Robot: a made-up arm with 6 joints.
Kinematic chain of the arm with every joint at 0, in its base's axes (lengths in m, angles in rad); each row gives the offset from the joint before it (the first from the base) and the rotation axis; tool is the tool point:
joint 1: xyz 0 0 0.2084 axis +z
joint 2: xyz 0 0.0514 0 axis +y
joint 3: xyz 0 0 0.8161 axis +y
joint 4: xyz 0 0 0.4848 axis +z
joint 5: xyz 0 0 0 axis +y
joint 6: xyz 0 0 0.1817 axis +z
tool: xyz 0 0 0
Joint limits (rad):
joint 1: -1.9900..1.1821
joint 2: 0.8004..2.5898
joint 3: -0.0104..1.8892
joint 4: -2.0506..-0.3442
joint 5: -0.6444..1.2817
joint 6: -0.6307..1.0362
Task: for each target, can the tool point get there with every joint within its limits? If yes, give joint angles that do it. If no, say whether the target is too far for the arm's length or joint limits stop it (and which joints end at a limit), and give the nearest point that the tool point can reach.
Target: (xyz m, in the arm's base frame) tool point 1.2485 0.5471 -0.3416
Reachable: yes | joints 0.3633 1.8330 0.2774 -1.3226 -0.0930 0.8485
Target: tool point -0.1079 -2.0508 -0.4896
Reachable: no: too far | nearest point -0.0738 -1.4028 -0.2690 | short by 0.685 m
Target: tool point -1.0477 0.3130 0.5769
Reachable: no: joint limits stop it (at a limit: joint 1, joint 2, joint 3, joint 5) | nearest point -0.4078 -0.6483 0.2640 | short by 1.196 m
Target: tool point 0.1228 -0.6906 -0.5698
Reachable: yes | joints -1.2470 1.8293 1.4362 -1.4165 1.0386 -0.2051
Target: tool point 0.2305 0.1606 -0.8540
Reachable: yes | joints 0.0994 2.2858 1.4878 -1.4289 -0.4957 -0.4624
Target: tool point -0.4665 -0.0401 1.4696
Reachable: no: joint limits stop it (at a limit: joint 1, joint 2, joint 3, joint 4, joint 5) | nearest point -0.4647 -0.7895 1.2115 | short by 0.793 m
